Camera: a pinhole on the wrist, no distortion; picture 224 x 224 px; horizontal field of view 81.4 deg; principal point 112.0 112.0 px. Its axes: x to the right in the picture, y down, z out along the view. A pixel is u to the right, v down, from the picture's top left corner.
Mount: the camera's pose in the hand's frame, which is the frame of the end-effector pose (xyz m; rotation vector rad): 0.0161 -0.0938 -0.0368 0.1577 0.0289 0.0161
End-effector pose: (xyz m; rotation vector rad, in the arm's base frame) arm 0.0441 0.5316 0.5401 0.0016 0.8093 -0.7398
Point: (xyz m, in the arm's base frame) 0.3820 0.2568 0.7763
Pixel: 147 139
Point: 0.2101 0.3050 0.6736
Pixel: 155 126
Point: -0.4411 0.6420 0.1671
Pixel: behind the camera
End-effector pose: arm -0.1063 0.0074 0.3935 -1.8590 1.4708 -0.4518
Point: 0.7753 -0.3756 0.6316
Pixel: outside the picture
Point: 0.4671 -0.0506 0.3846
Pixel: 167 46
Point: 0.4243 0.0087 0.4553
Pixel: 149 25
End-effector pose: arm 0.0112 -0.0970 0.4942 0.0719 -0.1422 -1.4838
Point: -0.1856 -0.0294 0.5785
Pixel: 29 65
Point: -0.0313 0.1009 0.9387
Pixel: 54 171
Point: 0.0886 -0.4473 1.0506
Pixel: 199 184
